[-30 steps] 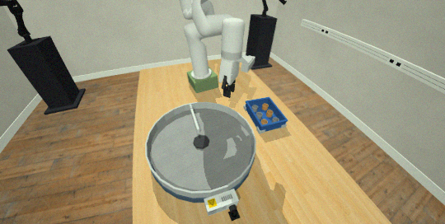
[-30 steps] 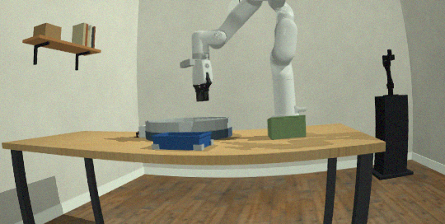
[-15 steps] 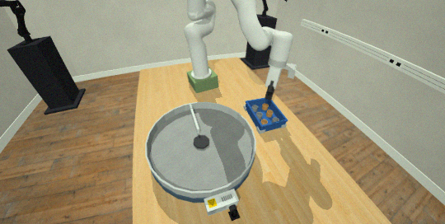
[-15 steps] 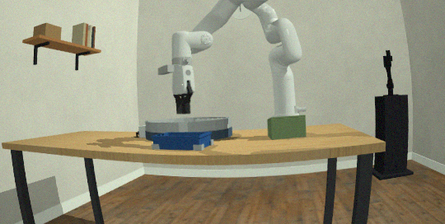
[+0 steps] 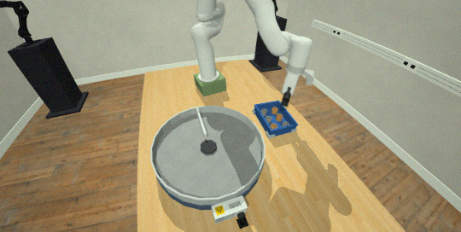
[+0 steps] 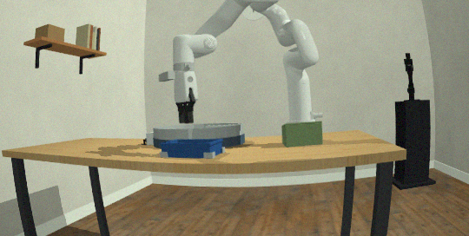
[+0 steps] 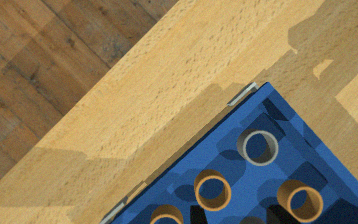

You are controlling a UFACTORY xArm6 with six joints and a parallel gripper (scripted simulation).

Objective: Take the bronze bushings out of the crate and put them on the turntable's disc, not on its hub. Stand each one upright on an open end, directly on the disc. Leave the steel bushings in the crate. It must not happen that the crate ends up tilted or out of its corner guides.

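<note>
Now: the blue crate 3 cm to the right of my hand and 11 cm below it. The rest, counted from my hand: grey disc 7 cm ahead, 39 cm to the right, 8 cm below.
</note>
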